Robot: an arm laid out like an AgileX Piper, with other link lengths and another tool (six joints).
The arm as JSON. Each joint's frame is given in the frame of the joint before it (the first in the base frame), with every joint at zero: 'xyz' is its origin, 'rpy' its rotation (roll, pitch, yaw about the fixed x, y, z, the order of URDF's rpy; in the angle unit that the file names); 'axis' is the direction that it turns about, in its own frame. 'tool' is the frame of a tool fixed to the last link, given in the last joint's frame.
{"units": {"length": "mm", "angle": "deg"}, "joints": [
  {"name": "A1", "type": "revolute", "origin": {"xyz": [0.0, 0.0, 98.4], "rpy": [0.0, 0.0, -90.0]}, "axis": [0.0, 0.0, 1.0]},
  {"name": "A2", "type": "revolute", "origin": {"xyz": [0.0, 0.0, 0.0], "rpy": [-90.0, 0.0, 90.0]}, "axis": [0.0, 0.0, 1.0]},
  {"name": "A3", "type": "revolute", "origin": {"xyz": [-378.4, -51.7, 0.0], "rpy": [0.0, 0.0, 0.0]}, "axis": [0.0, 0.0, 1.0]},
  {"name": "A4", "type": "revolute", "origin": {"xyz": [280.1, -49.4, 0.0], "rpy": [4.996, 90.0, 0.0]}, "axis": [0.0, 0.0, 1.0]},
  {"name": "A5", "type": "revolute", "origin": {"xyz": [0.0, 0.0, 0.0], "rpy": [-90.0, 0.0, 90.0]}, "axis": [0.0, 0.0, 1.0]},
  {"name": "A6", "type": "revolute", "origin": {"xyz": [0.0, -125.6, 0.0], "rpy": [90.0, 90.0, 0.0]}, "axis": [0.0, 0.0, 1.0]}
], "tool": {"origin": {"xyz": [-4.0, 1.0, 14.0], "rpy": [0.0, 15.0, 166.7]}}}
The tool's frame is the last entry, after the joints.
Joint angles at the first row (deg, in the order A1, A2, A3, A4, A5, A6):
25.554 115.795 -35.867 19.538 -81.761 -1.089
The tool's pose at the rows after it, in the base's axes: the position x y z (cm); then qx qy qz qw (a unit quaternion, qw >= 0):
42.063, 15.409, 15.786, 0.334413, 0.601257, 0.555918, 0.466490
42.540, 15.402, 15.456, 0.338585, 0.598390, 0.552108, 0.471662
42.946, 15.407, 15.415, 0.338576, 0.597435, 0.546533, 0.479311
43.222, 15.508, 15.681, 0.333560, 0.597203, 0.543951, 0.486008
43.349, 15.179, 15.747, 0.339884, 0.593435, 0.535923, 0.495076
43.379, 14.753, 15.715, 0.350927, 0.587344, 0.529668, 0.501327
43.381, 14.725, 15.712, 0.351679, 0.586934, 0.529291, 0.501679
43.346, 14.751, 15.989, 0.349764, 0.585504, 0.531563, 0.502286
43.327, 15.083, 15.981, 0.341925, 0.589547, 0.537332, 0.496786
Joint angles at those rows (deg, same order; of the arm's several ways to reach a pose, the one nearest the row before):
25.553 116.941 -36.670 19.537 -81.876 -1.375
25.553 117.857 -37.586 20.454 -82.047 -1.662
25.554 118.316 -38.446 21.200 -82.047 -2.636
25.554 118.316 -39.133 21.314 -82.049 -3.666
25.554 118.315 -39.362 22.861 -82.104 -4.469
25.555 118.316 -39.362 24.638 -82.162 -4.584
25.553 118.316 -39.363 24.751 -82.162 -4.584
25.554 117.973 -39.363 24.580 -82.162 -4.584
25.555 118.030 -39.362 23.206 -82.163 -4.297

